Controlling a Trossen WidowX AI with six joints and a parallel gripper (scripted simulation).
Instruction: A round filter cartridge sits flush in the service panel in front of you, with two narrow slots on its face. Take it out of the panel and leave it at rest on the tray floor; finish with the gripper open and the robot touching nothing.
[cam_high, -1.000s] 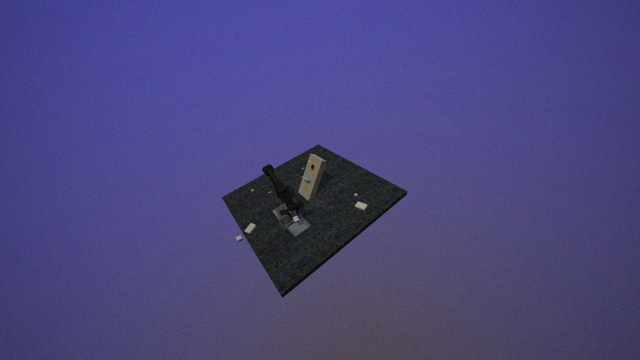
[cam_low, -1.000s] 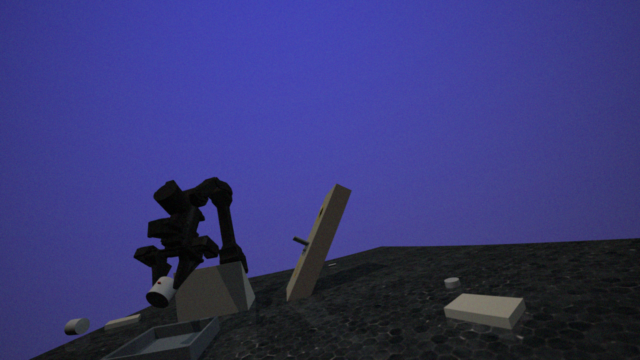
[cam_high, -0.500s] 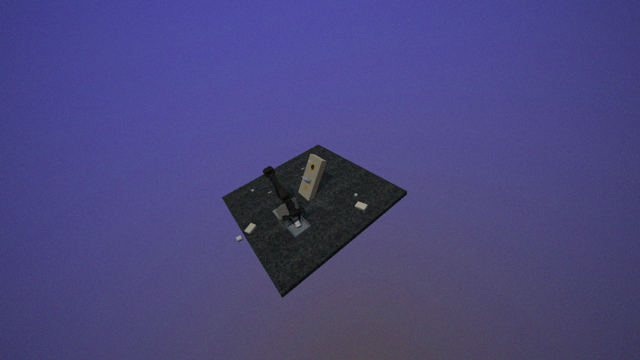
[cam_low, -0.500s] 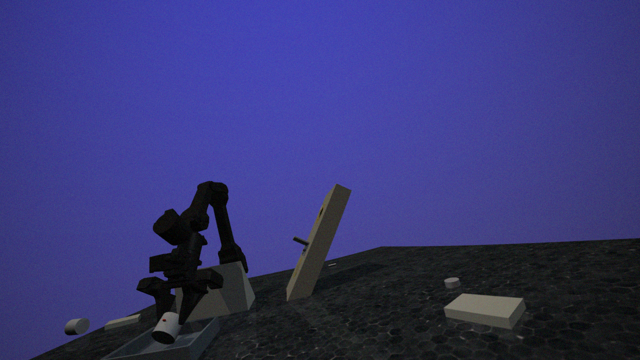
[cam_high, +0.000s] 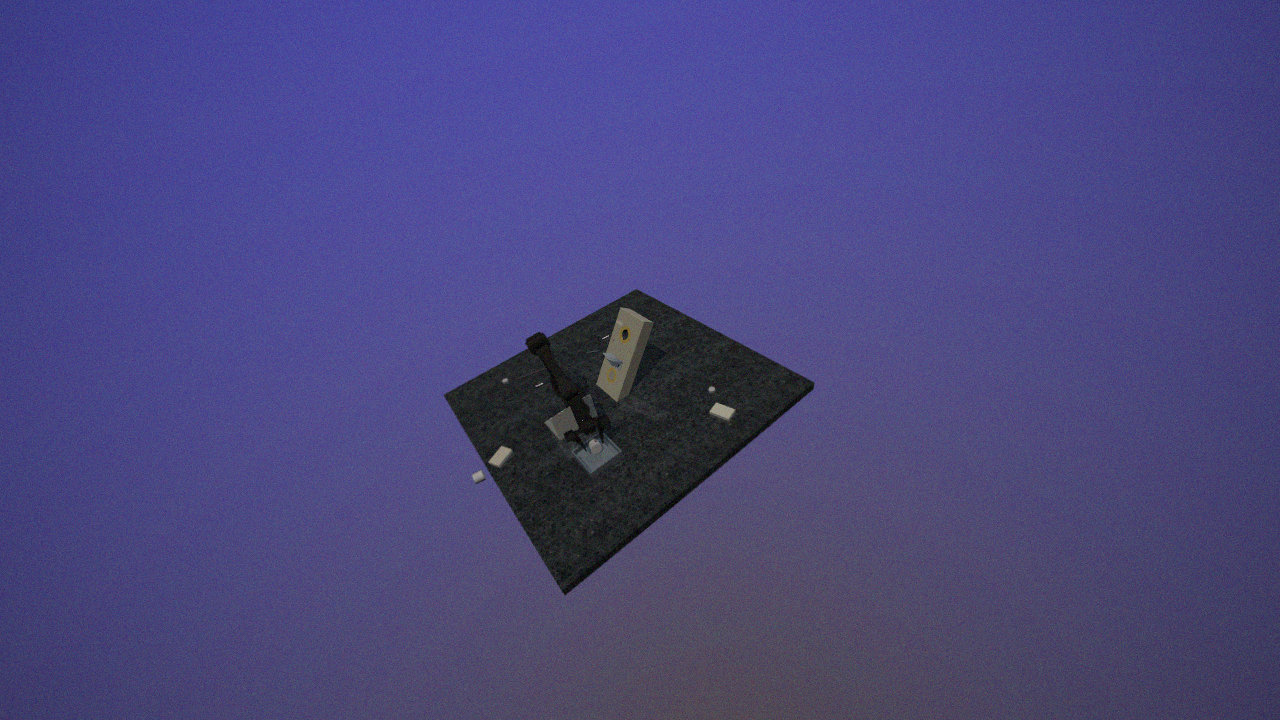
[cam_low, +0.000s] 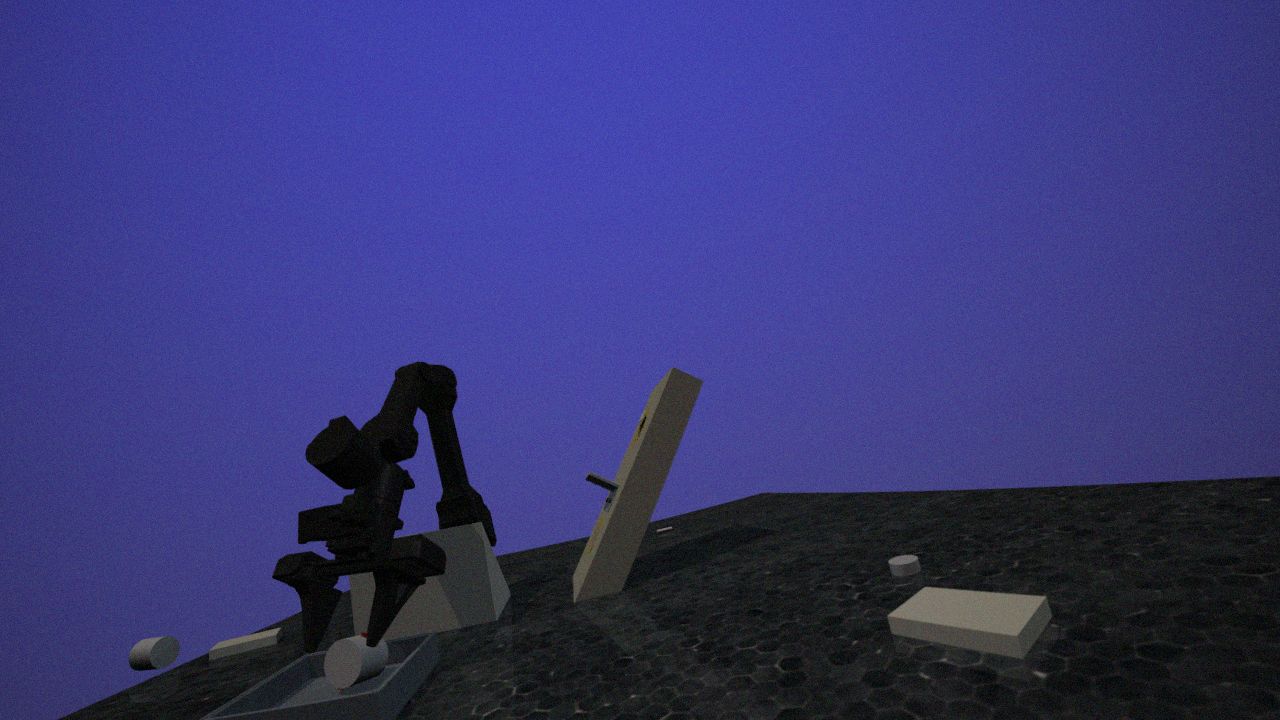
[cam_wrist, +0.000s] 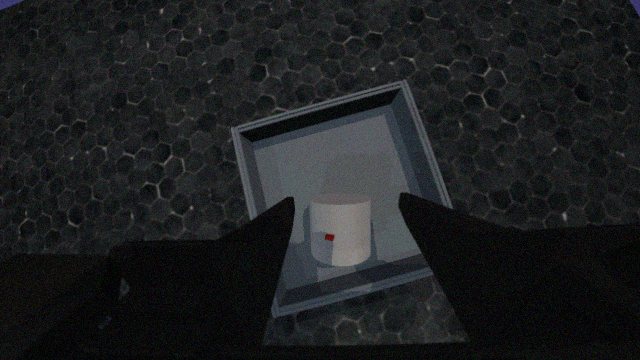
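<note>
The round filter cartridge is 10 mm to the left of my gripper tip, 10 mm below it and 10 mm ahead of it. The rest, counted from my gripper tip: tray: 40 mm below, 10 mm to the right; beige service panel: 380 mm ahead, 270 mm to the left, 110 mm above; grey flap: 320 mm ahead, 270 mm to the left, 100 mm above.
</note>
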